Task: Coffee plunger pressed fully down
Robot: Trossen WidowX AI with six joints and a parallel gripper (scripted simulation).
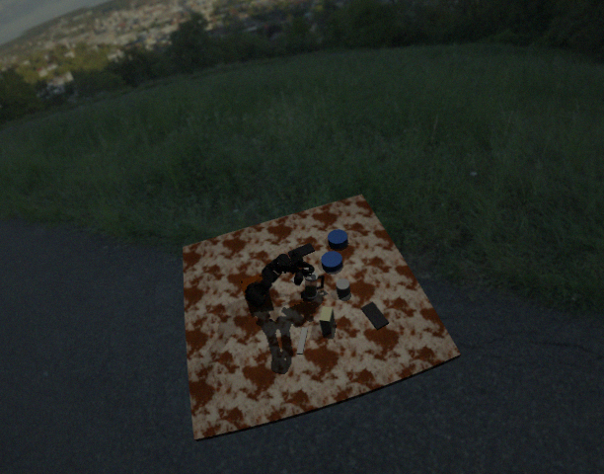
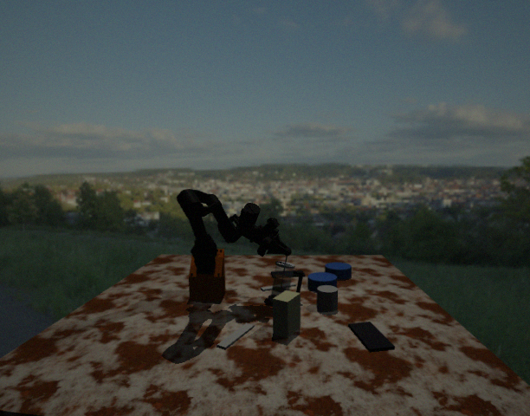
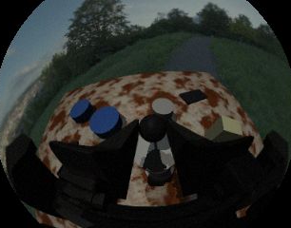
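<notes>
Now: the coffee press 90 mm below my gripper tip, 10 mm to the right of it and 10 mm behind it. The rest, counted from my gripper tip: grey can: 150 mm below, 130 mm ahead, 60 mm to the right.
</notes>
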